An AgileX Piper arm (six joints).
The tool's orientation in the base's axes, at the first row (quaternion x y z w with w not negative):
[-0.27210, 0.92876, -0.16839, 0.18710]
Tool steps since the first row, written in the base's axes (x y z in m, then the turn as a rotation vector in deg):
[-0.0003, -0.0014, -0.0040, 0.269, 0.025, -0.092]
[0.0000, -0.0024, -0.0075, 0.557, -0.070, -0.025]
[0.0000, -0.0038, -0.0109, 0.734, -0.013, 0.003]
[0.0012, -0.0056, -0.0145, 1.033, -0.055, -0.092]
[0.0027, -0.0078, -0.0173, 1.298, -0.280, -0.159]
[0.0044, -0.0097, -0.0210, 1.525, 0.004, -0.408]
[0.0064, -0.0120, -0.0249, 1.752, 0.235, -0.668]
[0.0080, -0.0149, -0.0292, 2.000, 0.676, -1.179]
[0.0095, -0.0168, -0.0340, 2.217, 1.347, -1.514]
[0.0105, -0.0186, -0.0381, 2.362, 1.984, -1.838]
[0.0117, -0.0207, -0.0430, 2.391, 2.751, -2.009]
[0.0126, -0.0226, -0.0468, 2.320, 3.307, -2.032]
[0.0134, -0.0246, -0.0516, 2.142, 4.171, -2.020]
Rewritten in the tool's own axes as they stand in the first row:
[0.0021, 0.0007, 0.0037, -0.201, -0.061, 0.193]
[0.0033, 0.0012, 0.0071, -0.389, -0.292, 0.281]
[0.0049, 0.0015, 0.0103, -0.567, -0.336, 0.322]
[0.0060, 0.0010, 0.0144, -0.753, -0.463, 0.546]
[0.0067, -0.0002, 0.0179, -0.815, -0.731, 0.768]
[0.0074, -0.0010, 0.0223, -1.090, -0.502, 1.025]
[0.0082, -0.0021, 0.0271, -1.333, -0.311, 1.303]
[0.0097, -0.0033, 0.0322, -1.646, 0.142, 1.765]
[0.0108, -0.0035, 0.0374, -2.112, 0.718, 2.012]
[0.0121, -0.0036, 0.0418, -2.504, 1.295, 2.224]
[0.0136, -0.0038, 0.0471, -2.919, 1.963, 2.224]
[0.0150, -0.0041, 0.0512, -3.174, 2.446, 2.096]
[0.0167, -0.0041, 0.0561, -3.529, 3.207, 1.825]

